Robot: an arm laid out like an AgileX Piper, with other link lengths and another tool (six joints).
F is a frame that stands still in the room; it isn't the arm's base.
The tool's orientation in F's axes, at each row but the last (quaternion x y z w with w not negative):
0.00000, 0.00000, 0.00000, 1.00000
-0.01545, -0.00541, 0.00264, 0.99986
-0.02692, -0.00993, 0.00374, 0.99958
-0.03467, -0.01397, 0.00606, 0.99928
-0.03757, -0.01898, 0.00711, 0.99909
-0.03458, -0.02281, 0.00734, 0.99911
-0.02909, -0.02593, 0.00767, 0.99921
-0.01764, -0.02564, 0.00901, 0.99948
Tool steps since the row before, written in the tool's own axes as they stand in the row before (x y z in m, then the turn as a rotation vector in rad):
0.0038, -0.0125, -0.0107, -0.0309, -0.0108, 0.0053
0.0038, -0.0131, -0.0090, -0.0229, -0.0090, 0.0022
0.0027, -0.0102, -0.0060, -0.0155, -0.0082, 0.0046
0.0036, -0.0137, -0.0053, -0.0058, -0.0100, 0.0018
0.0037, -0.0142, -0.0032, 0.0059, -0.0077, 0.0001
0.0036, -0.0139, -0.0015, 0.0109, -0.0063, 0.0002
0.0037, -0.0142, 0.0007, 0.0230, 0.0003, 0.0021
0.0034, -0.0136, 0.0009, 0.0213, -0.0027, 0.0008
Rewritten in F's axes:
0.0038, -0.0125, -0.0107, -0.0309, -0.0108, 0.0053
0.0040, -0.0134, -0.0085, -0.0229, -0.0091, 0.0022
0.0029, -0.0105, -0.0054, -0.0155, -0.0081, 0.0047
0.0039, -0.0140, -0.0042, -0.0057, -0.0099, 0.0023
0.0040, -0.0143, -0.0020, 0.0060, -0.0076, 0.0009
0.0038, -0.0139, -0.0004, 0.0110, -0.0061, 0.0011
0.0039, -0.0141, 0.0017, 0.0229, 0.0008, 0.0033
0.0036, -0.0135, 0.0016, 0.0213, -0.0023, 0.0020

